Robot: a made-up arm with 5 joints.
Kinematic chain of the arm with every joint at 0, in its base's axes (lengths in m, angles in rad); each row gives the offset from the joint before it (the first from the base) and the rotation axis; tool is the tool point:
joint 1: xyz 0 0 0.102 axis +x
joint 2: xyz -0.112 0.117 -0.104 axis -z
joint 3: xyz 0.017 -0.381 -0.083 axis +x
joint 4: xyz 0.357 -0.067 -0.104 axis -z
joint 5: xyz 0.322 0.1 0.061 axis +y
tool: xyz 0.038 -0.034 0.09
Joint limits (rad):
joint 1: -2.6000..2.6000
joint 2: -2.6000..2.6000
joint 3: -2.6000..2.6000
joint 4: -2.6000..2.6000
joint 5: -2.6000..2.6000
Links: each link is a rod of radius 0.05 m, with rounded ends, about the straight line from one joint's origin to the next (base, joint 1, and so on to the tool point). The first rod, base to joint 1, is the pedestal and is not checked.
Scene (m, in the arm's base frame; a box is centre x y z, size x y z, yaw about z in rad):
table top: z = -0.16
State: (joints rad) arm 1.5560 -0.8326 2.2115 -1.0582 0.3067
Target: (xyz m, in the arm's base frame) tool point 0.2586 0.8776 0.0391
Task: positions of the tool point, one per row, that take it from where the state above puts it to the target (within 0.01 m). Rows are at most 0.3 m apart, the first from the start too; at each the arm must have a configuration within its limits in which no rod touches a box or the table.
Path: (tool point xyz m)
1: 0.6666 0.0445 0.3481
2: 0.6403 0.1953 0.4521
3: 0.5835 0.3927 0.4808
4: 0.4985 0.5994 0.4174
5: 0.3887 0.7736 0.2635
6: 0.2586 0.8776 0.0391

